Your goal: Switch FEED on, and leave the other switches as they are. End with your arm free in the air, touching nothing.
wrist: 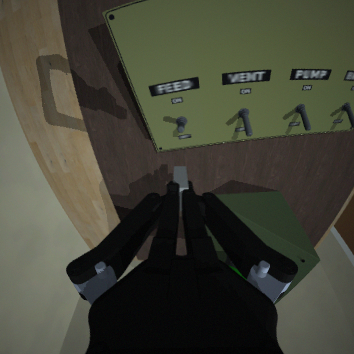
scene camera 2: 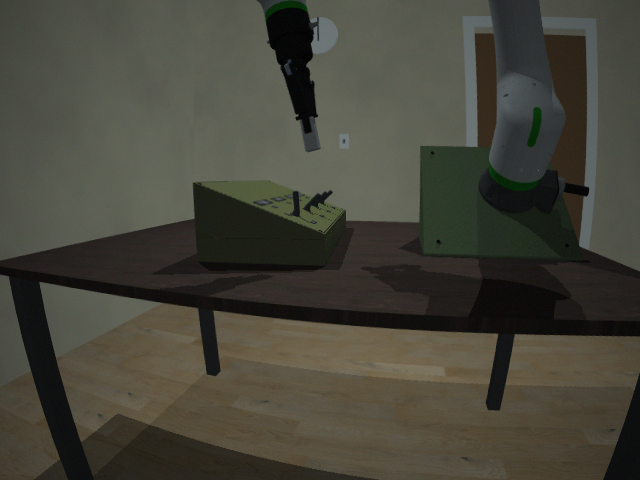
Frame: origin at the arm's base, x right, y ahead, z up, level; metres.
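Seen in the pictures: gripper, fingertip midpoint: [wrist: 179, 175] [scene camera 2: 313, 150]; arm's base, link origin: [scene camera 2: 508, 189].
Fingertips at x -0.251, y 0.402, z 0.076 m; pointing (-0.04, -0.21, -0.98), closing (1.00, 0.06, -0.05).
Note:
Pixels of each thing's top centre, then the offset from my fingertips to it. "spot": a spot on its surface instead. Level surfaces: height alone.
- VENT lever, top centre: [wrist: 249, 126] [scene camera 2: 312, 192] dy +0.052, dx +0.115, dz -0.089 m
- PUMP lever, top centre: [wrist: 310, 121] dy +0.080, dx +0.232, dz -0.089 m
- partly cut-off fourth lever, surface spot: [wrist: 348, 114] spot: dy +0.110, dx +0.342, dz -0.111 m
- dark table, surface height: dz -0.217 m
The olive switch box [scene camera 2: 258, 250] [wrist: 225, 40] stands on the table. Its FEED lever [scene camera 2: 296, 203] [wrist: 181, 123] stands nearly upright from the sloped panel in the scene view and looks short in the wrist view. The VENT lever [wrist: 245, 122], the PUMP lever [wrist: 304, 117] and a partly cut-off fourth lever [wrist: 348, 114] lean toward the panel's lower edge, away from their ON labels. My gripper [scene camera 2: 311, 149] [wrist: 179, 175] is shut and empty. It hangs in the air well above the box, clear of all levers.
A green box [scene camera 2: 449, 206] [wrist: 270, 215] stands on the dark table [scene camera 2: 382, 289] [wrist: 150, 175], to the right in the scene view. A thick white arm link [scene camera 2: 522, 124] hangs in front of it in that view. A wall lies behind.

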